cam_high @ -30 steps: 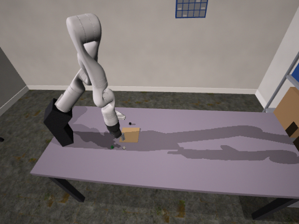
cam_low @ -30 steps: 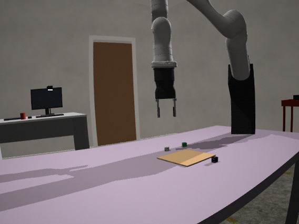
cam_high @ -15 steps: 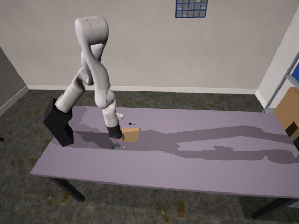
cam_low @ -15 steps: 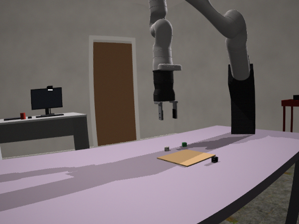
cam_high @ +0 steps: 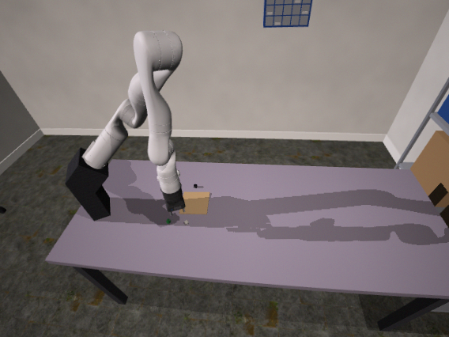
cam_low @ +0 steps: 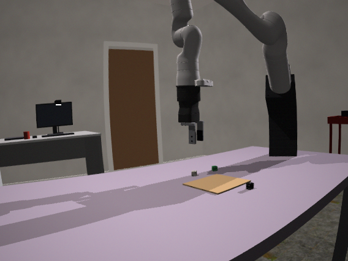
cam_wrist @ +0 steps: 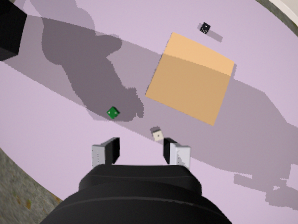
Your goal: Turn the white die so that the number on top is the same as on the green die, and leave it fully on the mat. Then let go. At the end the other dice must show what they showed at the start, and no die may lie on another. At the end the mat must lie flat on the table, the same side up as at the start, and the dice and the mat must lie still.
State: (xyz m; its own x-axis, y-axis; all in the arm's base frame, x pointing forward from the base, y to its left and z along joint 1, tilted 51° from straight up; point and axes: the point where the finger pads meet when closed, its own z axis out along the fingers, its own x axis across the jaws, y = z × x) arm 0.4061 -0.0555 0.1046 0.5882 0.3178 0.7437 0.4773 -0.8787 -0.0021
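The white die lies 20 mm ahead of my hand, 10 mm to the left of it and 120 mm below it. Round my hand: tan mat: 140 mm to the left, 120 mm below; then green die: 70 mm behind, 10 mm to the right, 120 mm below; then black die: 50 mm behind, 240 mm to the left, 120 mm below.
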